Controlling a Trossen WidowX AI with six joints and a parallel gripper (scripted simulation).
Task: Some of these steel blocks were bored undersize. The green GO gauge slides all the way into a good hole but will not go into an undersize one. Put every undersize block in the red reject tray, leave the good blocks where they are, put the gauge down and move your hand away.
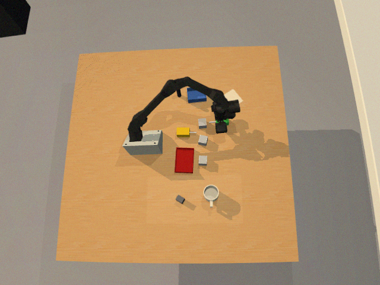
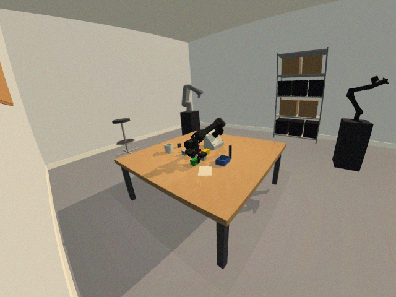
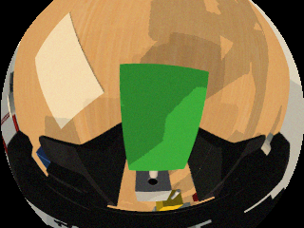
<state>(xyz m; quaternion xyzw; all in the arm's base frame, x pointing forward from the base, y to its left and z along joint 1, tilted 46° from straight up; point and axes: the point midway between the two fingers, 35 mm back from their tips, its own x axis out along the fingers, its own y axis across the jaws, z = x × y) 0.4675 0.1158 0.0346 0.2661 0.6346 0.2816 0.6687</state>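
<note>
Right now my gripper tip is 230 mm to the left of the steel block, 110 mm past it and 10 mm below it. The rest, counted from my gripper tip: yellow gauge 180 mm behind, 50 mm to the right, 10 mm above; then green GO gauge 20 mm above, 10 mm behind; then paper sheet 130 mm to the left, 60 mm ahead, 10 mm below.
</note>
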